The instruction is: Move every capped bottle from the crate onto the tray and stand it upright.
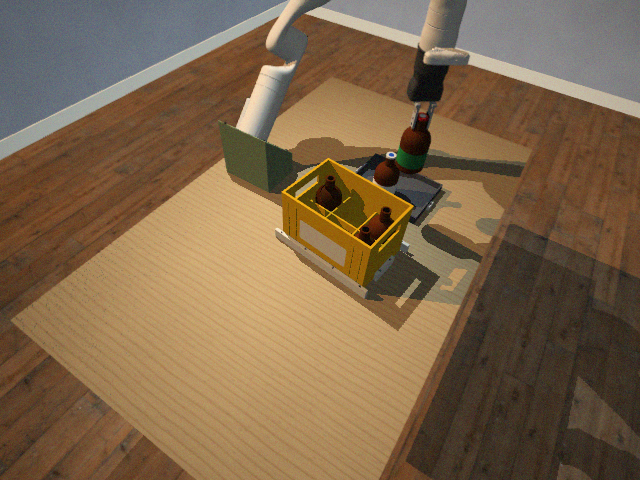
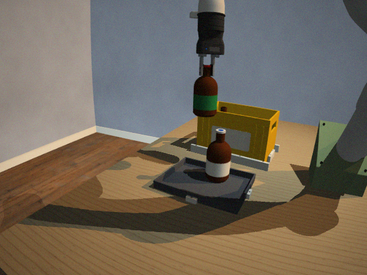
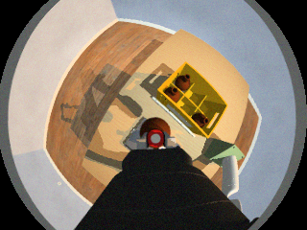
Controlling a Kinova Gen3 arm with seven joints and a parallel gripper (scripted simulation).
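Now: hand 6 cm past the white-label bottle, 6 cm to the right of it and 24 cm above it. The rest, counted from my hand: yellow crate 10 cm behind, 18 cm to the right, 24 cm below; dark tray 4 cm behind, 10 cm to the left, 31 cm below.
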